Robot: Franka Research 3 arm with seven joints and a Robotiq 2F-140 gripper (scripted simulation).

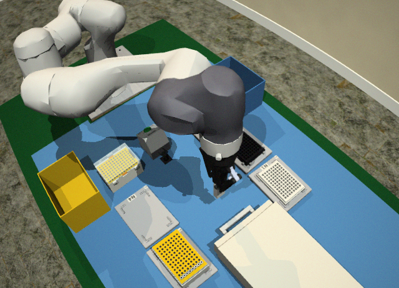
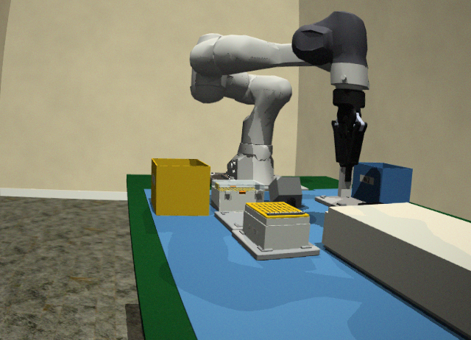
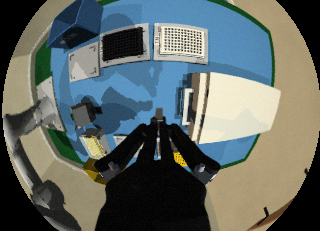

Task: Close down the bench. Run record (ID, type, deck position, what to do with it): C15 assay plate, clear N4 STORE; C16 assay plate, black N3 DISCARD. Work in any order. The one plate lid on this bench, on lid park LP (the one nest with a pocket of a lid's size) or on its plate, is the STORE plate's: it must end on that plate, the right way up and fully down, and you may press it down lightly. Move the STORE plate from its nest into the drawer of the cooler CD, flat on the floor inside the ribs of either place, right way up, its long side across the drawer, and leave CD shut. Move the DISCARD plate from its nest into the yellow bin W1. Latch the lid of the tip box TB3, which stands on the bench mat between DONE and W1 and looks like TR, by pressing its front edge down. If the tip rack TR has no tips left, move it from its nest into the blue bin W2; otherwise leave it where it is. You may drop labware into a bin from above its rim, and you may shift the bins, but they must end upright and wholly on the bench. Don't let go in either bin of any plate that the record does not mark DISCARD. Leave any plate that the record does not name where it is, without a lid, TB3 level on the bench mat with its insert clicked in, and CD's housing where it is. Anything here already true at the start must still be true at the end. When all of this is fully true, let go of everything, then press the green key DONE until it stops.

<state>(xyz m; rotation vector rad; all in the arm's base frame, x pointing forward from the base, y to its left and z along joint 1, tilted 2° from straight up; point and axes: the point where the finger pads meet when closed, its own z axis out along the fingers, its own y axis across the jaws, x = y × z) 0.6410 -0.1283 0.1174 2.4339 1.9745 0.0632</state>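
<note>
The black plate lies 70 mm behind my hand, 210 mm to the left of it and 90 mm below it. The rest, counted from my hand: tip rack TR: 20 mm ahead, 200 mm to the right, 60 mm below; plate lid: 180 mm ahead, 40 mm to the right, 90 mm below; white plate: 100 mm ahead, 170 mm to the left, 90 mm below.
</note>
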